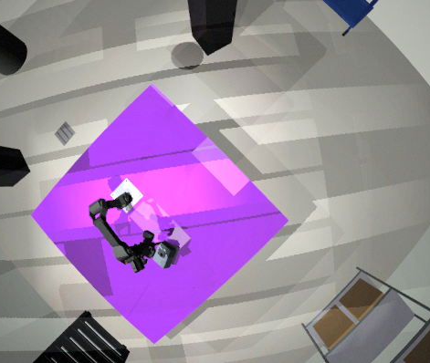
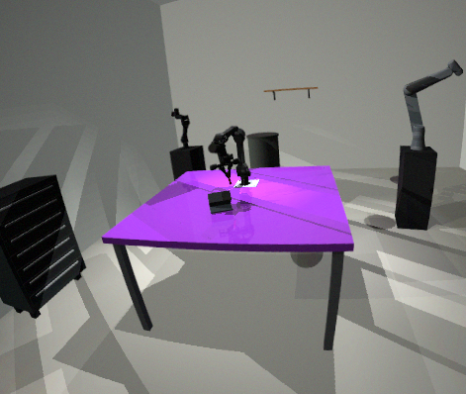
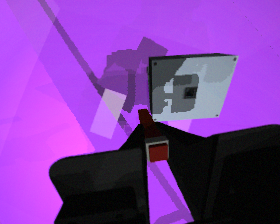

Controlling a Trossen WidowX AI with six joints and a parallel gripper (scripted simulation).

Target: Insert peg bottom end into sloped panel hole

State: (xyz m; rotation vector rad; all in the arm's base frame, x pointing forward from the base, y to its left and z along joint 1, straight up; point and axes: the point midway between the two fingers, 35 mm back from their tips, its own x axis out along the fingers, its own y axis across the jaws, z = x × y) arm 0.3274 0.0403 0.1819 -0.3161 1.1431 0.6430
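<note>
The grey sloped panel lies 100 mm below my gripper tip, 100 mm ahead of it and 30 mm to the right of it. Also, from my gripper tip: red peg 10 mm to the right, 10 mm above.
</note>
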